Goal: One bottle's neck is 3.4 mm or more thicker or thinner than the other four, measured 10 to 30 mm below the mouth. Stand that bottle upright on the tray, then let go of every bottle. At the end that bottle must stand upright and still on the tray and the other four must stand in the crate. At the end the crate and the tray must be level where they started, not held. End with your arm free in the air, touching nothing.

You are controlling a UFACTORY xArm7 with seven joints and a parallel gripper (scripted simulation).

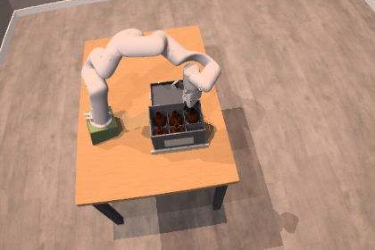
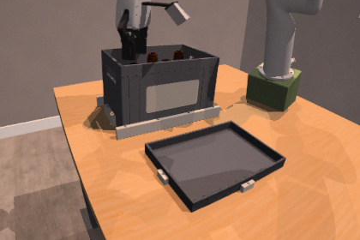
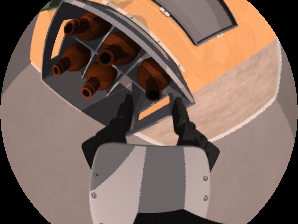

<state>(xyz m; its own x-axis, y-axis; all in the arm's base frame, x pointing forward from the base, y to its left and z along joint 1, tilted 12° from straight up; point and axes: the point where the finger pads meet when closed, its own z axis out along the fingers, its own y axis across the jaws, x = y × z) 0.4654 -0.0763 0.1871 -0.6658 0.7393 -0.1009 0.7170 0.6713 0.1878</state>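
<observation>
My hand is 11 cm above the glass bottle. Round my hand: crate: 12 cm below, 9 cm behind, 4 cm to the right; dark tray: 23 cm to the left, 19 cm below, 9 cm behind.
</observation>
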